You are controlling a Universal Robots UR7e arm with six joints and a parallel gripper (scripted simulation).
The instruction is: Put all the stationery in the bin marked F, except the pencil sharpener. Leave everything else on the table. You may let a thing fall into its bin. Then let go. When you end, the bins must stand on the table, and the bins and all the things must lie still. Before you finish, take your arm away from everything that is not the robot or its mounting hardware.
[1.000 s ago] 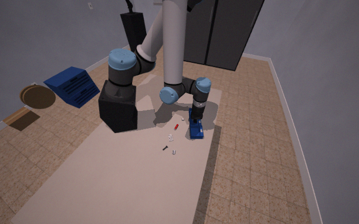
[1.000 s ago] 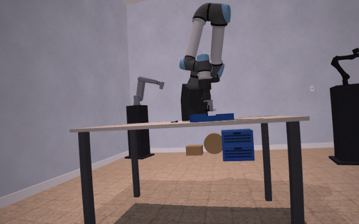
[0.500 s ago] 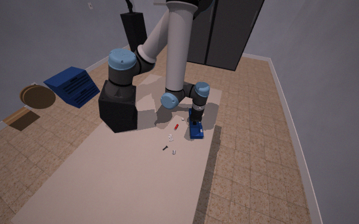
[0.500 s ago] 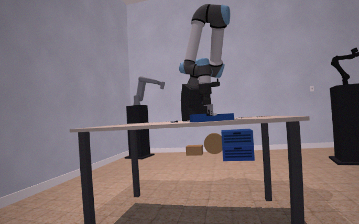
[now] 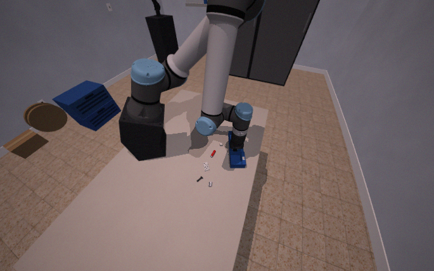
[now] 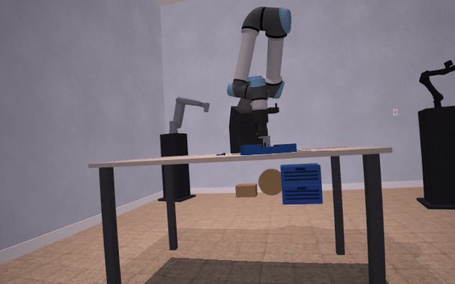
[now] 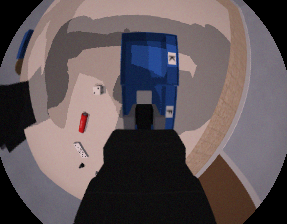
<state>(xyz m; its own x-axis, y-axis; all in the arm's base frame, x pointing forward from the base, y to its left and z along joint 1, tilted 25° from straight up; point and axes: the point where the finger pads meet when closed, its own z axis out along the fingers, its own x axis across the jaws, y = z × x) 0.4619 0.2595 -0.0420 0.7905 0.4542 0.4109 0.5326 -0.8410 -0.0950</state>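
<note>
Now: hand 1 cm short of the blue bin and 1 cm above it. The rest, counted from my hand: tiny white piece: 9 cm behind, 2 cm to the right, 3 cm below; then black block: 1 cm to the left, 1 cm below; then red item: 9 cm behind, 10 cm to the right, 3 cm below.
</note>
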